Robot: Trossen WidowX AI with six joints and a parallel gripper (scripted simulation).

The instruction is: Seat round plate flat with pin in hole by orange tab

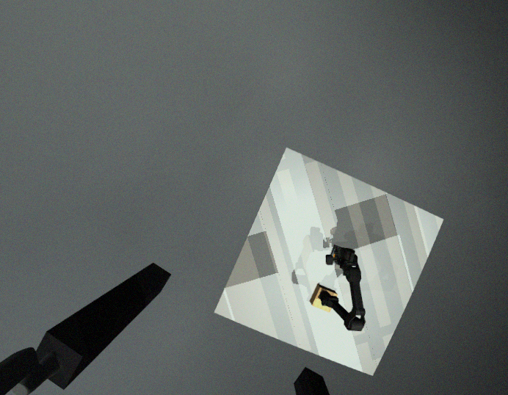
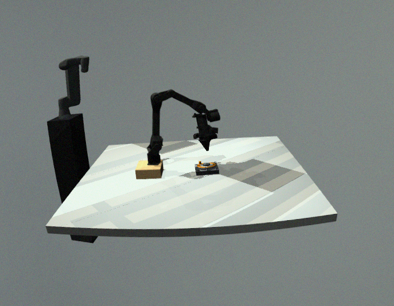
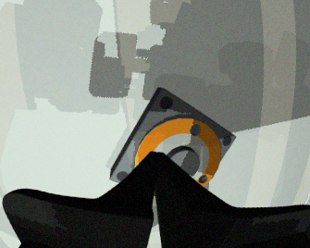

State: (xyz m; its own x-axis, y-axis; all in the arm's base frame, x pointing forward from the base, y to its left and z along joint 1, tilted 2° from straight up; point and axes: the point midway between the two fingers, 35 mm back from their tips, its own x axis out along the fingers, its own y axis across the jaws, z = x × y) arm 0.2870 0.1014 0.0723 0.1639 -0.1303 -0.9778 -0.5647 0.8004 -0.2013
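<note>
My gripper tip is 60 mm above the round plate, 50 mm to the left of it and 20 mm past it. Also, from my gripper tip: square grey base (70 mm below, 60 mm to the right).
</note>
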